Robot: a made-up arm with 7 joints.
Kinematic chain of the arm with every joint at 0, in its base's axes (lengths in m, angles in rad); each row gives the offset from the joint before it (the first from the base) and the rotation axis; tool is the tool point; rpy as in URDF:
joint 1: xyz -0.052 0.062 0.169 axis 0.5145 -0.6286 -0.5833
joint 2: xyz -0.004 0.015 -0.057 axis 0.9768 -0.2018 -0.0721
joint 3: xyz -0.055 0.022 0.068 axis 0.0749 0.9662 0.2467
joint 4: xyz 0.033 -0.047 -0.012 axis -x
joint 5: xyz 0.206 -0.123 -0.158 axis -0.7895 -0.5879 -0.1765
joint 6: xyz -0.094 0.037 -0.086 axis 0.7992 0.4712 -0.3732
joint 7: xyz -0.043 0.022 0 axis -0.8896 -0.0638 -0.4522
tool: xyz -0.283 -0.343 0.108 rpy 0 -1.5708 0
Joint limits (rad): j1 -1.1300..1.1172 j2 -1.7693..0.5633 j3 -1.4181..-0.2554 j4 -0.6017..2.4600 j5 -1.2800..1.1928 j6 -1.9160..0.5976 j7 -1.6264..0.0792
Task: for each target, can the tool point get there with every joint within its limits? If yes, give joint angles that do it. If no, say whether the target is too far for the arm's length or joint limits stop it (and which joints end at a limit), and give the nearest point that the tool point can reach.
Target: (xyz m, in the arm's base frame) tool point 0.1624 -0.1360 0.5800
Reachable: yes | joints -0.7805 -0.6318 -1.1417 -0.0250 -0.8157 -1.6832 -0.1812
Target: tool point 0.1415 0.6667 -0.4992
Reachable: no: joint limits stop it (at a limit: joint 2, joint 3, joint 4, joint 5, joint 7) | nearest point 0.0577 0.6224 -0.3258 | short by 0.198 m
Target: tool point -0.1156 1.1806 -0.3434
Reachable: no: too far | nearest point -0.1142 0.8876 -0.1814 | short by 0.335 m
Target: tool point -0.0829 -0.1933 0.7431
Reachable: yes | joints -0.5479 -0.4118 -0.6926 1.0782 0.2295 -0.1235 -0.7251
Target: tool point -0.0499 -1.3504 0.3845
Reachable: no: too far | nearest point -0.0617 -0.8092 0.3165 | short by 0.546 m
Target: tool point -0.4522 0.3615 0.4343
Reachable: yes | joints 0.6456 -0.6444 -0.7909 1.6515 -0.5499 -0.9243 -0.1702
